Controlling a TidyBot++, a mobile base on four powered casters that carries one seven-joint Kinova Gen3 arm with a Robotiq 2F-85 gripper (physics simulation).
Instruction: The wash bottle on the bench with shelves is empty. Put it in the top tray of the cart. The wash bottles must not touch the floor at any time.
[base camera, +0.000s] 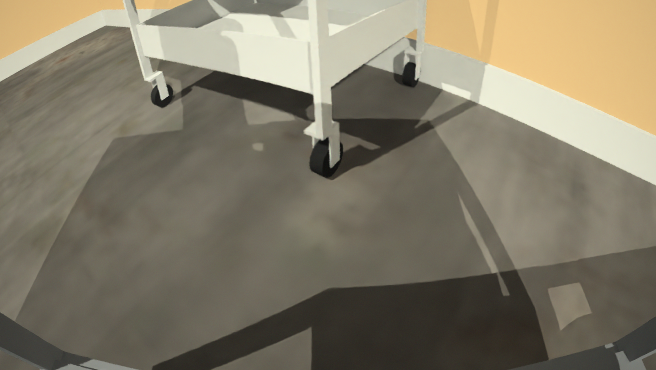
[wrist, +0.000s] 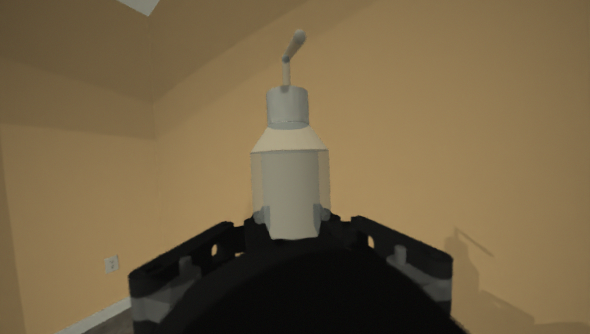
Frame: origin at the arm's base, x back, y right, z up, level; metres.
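Seen in the pictures: gripper, fingertip midpoint: (wrist: 291, 214).
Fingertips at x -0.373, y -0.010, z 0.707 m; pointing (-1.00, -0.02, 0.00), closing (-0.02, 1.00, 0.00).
Offsets run from my fingertips to a thing's top centre. Level surfaces: height alone.
The wash bottle {dy +0.002, dx +0.044, dz +0.135 m} (wrist: 290, 180), white with a grey cap and a bent nozzle, stands upright in the middle of the wrist view. My gripper (wrist: 291, 214) is shut on its lower body, with one finger on each side. The bottle's base is hidden behind the black gripper body. The white cart (base camera: 275, 62) stands at the top of the base camera view, where its lower tray, legs and black wheels show. The cart's top tray does not show in either view. The bench with shelves does not show either.
An orange wall (base camera: 565, 55) (wrist: 450, 125) with a white baseboard (base camera: 565, 110) runs behind and right of the cart. A room corner and a wall outlet {dy -1.390, dx -1.082, dz -0.647 m} (wrist: 111, 264) are at the left in the wrist view. Shadows lie across the grey floor {dz -1.104 m} (base camera: 250, 220).
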